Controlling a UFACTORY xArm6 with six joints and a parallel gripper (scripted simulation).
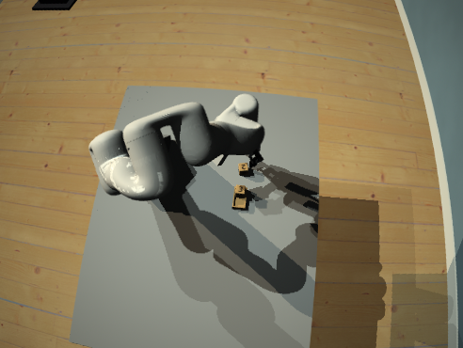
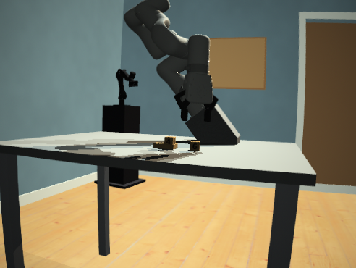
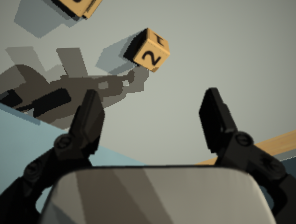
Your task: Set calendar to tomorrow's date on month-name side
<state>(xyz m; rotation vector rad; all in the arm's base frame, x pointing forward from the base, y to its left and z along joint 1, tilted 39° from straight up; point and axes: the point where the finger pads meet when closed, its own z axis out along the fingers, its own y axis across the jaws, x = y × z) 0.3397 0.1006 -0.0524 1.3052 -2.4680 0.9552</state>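
Right now the wooden number cube is 90 mm below my hand. Also, from my hand: wooden calendar tray: 110 mm to the right, 100 mm below, 10 mm ahead.
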